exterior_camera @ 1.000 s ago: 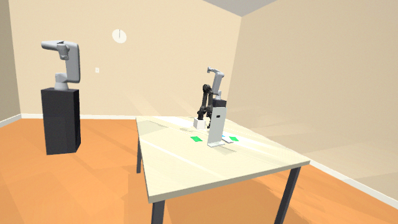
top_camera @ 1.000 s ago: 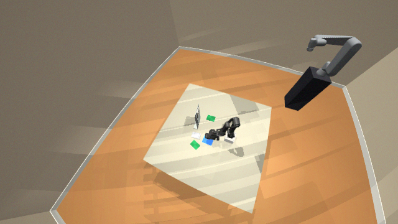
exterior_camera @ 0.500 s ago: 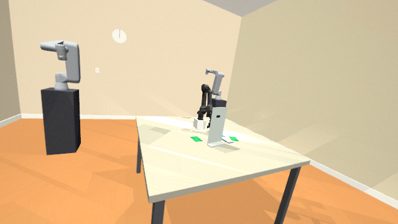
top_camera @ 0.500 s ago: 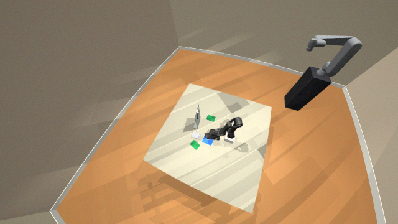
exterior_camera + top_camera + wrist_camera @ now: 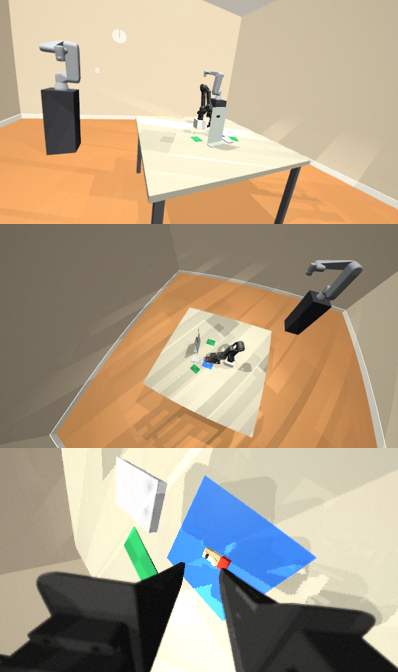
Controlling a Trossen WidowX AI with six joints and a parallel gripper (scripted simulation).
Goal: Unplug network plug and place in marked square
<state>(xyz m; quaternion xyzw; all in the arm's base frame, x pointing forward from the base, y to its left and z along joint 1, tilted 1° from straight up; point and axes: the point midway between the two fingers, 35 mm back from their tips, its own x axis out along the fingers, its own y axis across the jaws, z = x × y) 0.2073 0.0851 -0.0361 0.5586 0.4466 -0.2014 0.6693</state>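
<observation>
My gripper tip is 3 cm above the network plug and 1 cm short of it. From my gripper tip the other things lie so: green patch 13 cm ahead, 12 cm to the left, 3 cm below; blue square 3 cm below, 1 cm ahead; upright grey panel 20 cm ahead, 16 cm to the right, 12 cm above.
</observation>
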